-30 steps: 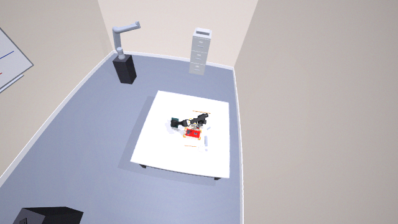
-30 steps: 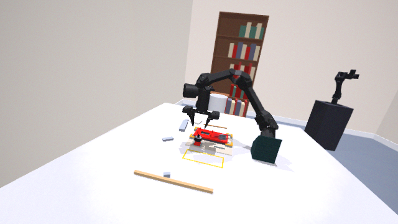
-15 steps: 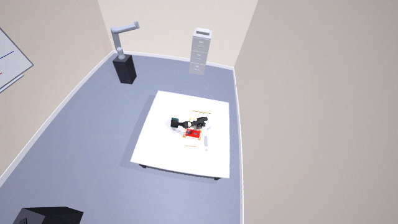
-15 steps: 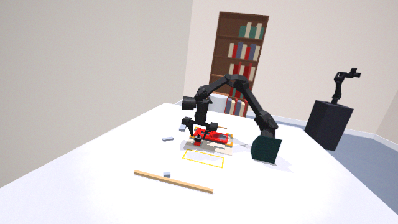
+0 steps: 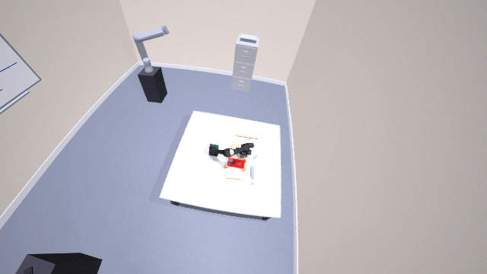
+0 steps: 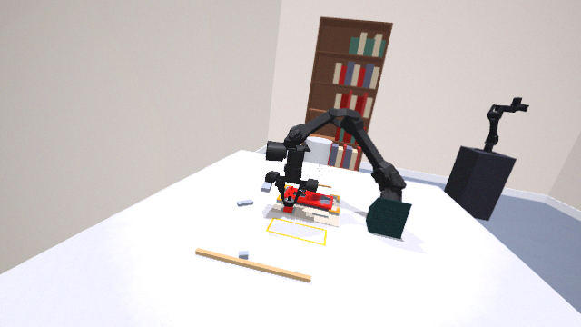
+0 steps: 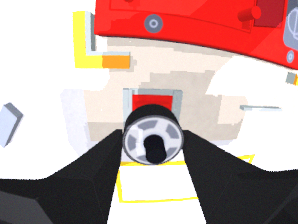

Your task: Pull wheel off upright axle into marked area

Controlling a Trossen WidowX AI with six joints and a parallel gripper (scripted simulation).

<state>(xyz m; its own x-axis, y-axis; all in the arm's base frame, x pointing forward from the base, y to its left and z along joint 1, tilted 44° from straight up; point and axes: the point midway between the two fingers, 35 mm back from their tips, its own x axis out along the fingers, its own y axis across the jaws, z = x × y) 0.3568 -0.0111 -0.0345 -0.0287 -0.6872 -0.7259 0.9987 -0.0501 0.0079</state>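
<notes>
My gripper tip is right at the black axle. The rest, counted from my gripper tip: wooden strip (300 mm to the left, 40 mm ahead, 30 mm below); wheel (right at my gripper tip).
</notes>
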